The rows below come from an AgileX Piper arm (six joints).
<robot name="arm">
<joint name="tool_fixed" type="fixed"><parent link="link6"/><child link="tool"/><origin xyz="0 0 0" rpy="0 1.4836 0"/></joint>
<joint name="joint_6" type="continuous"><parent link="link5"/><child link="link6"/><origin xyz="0.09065 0 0.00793" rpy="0 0 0"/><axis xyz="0.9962 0 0.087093"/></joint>
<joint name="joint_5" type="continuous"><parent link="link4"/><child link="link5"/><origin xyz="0 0 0" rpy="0 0 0"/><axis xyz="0 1 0"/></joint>
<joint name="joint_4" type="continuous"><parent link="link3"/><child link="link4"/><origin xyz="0.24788 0 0.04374" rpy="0 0 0"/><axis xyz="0.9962 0 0.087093"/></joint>
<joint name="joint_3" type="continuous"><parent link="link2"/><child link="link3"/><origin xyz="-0.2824 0 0.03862" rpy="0 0 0"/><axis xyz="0 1 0"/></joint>
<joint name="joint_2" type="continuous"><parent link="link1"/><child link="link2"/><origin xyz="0 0 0" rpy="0 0 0"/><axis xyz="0 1 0"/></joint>
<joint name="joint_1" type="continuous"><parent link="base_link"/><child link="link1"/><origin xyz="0 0 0.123" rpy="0 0 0"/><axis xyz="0 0 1"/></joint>
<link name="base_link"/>
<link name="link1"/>
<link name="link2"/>
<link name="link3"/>
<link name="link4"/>
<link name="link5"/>
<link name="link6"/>
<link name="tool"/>
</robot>
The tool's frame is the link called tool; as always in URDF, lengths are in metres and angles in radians. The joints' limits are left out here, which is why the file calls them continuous.
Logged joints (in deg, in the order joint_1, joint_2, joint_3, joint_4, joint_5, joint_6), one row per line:
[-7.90 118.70 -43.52 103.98 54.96 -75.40]
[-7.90 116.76 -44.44 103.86 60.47 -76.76]
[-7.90 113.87 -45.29 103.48 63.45 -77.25]
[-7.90 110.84 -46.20 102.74 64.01 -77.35]
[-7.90 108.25 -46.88 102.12 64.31 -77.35]
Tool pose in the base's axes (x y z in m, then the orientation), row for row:
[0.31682 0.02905 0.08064 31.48 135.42 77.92]
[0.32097 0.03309 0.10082 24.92 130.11 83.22]
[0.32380 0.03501 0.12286 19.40 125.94 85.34]
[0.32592 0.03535 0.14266 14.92 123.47 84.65]
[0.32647 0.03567 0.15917 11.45 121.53 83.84]
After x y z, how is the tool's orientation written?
As a rotation vector, in degrees.
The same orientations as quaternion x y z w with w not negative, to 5 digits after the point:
[0.19433 0.83596 0.48101 0.17900]
[0.15594 0.81416 0.52074 0.20411]
[0.12310 0.79910 0.54149 0.23037]
[0.09589 0.79356 0.54406 0.25508]
[0.07434 0.78905 0.54434 0.27491]

